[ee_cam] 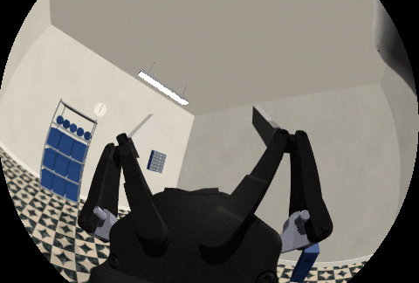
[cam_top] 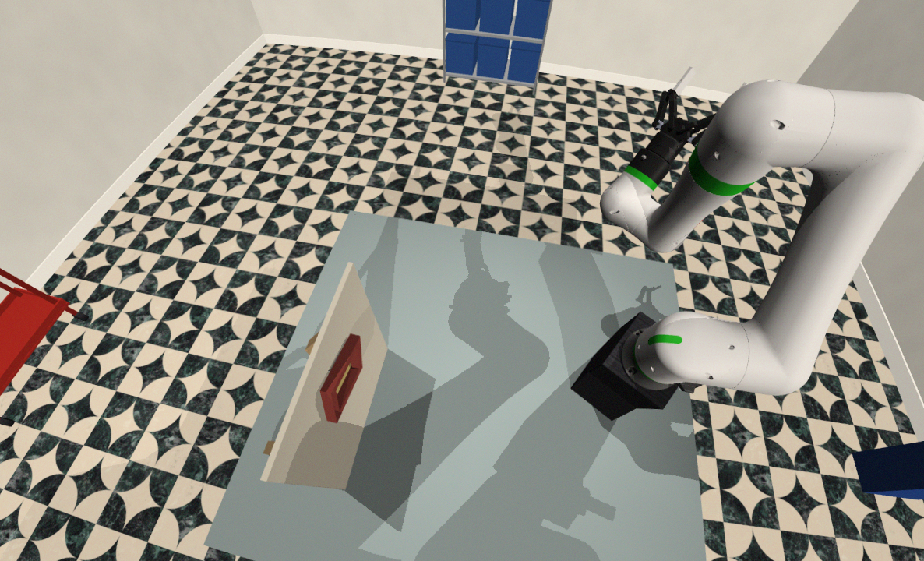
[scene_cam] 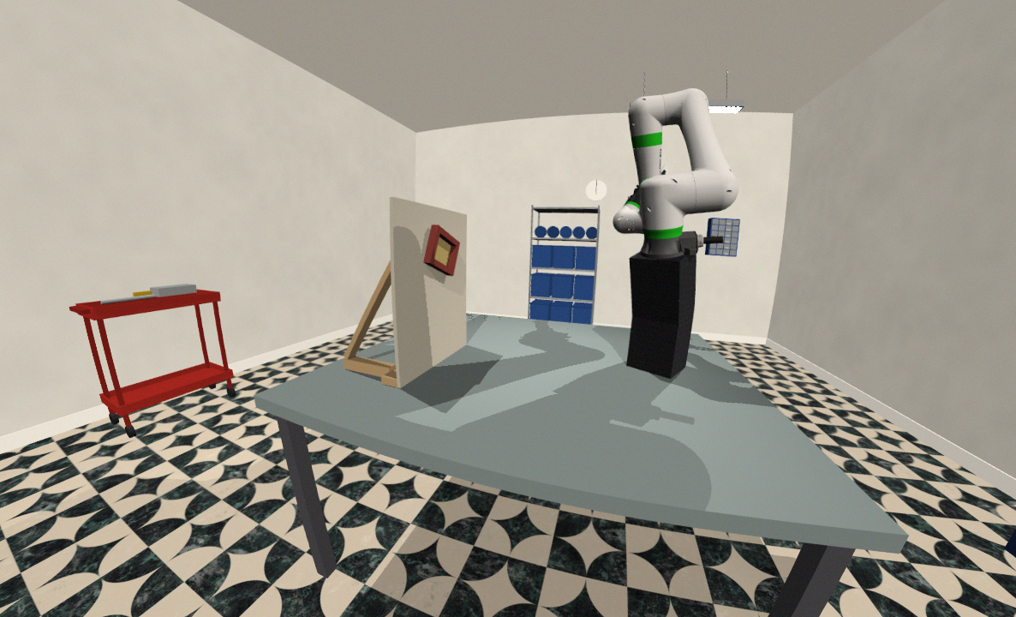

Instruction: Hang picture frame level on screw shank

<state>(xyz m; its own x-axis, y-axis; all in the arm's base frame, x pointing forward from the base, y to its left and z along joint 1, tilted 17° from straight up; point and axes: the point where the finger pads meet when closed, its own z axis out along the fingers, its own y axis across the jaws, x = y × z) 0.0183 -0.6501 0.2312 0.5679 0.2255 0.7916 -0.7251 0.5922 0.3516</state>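
My hand is 63 cm short of the red picture frame, 86 cm to the right of it and 42 cm above it. Round my hand: beige board (64 cm ahead, 87 cm to the left, 54 cm below).
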